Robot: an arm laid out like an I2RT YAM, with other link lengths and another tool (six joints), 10 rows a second.
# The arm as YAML. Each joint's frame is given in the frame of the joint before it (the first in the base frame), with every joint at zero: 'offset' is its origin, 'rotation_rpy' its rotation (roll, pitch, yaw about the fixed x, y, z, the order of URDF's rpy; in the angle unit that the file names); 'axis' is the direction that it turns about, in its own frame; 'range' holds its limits. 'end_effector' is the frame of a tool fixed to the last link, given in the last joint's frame.
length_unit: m
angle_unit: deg
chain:
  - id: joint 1
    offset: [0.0, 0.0, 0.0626]
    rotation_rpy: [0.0, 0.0, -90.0]
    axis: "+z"
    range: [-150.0, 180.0]
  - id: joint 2
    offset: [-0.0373, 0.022, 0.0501]
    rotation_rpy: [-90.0, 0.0, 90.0]
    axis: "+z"
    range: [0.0, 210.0]
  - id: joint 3
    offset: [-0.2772, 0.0, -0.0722]
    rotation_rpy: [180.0, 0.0, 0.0]
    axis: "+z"
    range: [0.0, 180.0]
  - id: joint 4
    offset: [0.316, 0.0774, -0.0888]
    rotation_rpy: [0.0, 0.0, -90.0]
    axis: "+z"
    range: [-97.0, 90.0]
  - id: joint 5
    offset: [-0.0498, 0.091, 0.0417]
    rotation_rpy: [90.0, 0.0, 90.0]
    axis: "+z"
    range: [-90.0, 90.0]
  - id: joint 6
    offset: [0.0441, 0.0, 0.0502]
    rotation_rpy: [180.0, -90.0, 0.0]
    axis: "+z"
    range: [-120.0, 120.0]
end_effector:
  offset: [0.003, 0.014, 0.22]
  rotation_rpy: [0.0, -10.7, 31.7]
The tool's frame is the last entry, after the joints.
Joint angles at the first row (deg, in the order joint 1, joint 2, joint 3, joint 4, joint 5, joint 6):
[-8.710 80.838 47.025 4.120 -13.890 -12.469]
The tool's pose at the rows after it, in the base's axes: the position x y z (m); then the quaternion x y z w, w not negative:
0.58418 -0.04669 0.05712 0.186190 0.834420 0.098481 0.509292
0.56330 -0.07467 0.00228 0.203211 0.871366 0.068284 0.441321
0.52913 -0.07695 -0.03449 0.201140 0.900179 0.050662 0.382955
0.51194 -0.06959 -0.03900 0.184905 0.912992 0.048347 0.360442
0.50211 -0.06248 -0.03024 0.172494 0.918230 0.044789 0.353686
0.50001 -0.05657 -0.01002 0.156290 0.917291 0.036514 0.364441
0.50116 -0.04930 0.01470 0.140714 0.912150 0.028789 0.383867
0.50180 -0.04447 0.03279 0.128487 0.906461 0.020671 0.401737
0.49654 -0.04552 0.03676 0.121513 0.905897 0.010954 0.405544
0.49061 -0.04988 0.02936 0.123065 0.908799 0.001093 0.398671
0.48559 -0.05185 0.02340 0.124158 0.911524 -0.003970 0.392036
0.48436 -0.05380 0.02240 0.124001 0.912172 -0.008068 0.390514
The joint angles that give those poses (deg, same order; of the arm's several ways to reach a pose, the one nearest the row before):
[-12.862 87.177 53.188 -4.403 -13.125 -15.507]
[-15.289 92.773 56.599 -11.814 -11.398 -18.261]
[-15.660 94.126 56.663 -18.174 -9.737 -20.644]
[-15.267 93.166 56.665 -22.086 -9.562 -22.698]
[-14.459 90.979 56.664 -25.125 -8.973 -23.639]
[-13.234 87.743 56.641 -26.983 -7.792 -24.447]
[-11.726 84.094 56.445 -27.966 -6.524 -24.840]
[-10.502 81.144 55.811 -28.009 -5.257 -25.190]
[-10.131 79.417 54.850 -28.294 -4.142 -25.890]
[-10.131 79.329 54.063 -28.426 -2.983 -26.042]
[-10.131 79.329 53.537 -28.709 -2.371 -26.108]
[-10.131 79.330 53.495 -28.840 -1.913 -26.240]

